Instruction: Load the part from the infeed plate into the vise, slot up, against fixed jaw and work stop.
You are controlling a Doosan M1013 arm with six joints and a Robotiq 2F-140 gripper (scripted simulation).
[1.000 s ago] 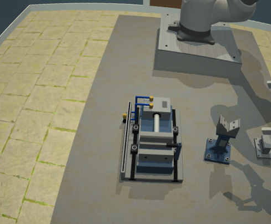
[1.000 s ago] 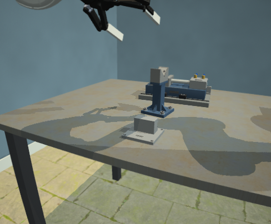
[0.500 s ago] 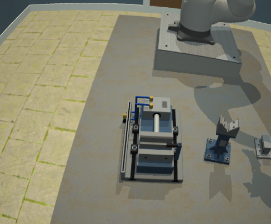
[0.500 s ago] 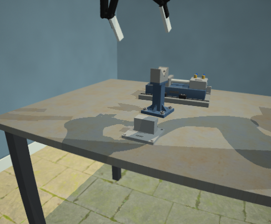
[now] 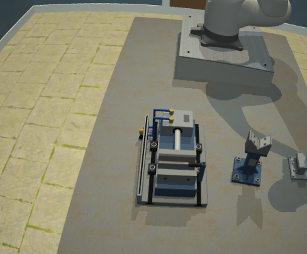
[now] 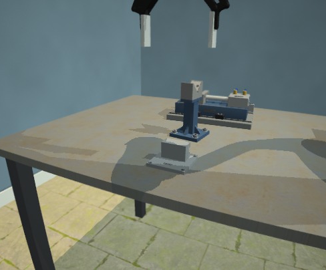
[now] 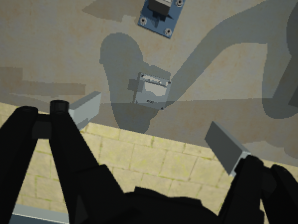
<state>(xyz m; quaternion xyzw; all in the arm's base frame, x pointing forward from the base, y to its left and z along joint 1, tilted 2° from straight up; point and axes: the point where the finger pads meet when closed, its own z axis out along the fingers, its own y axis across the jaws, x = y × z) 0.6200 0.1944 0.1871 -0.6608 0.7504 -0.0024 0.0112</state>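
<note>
Now: hand 10 mm to the left of the part and 240 mm above it. Round my hand: work stop: 40 mm ahead, 360 mm to the right, 170 mm below; infeed plate: 10 mm to the left, 260 mm below; blue pedestal: 10 mm ahead, 190 mm to the right, 210 mm below.
</note>
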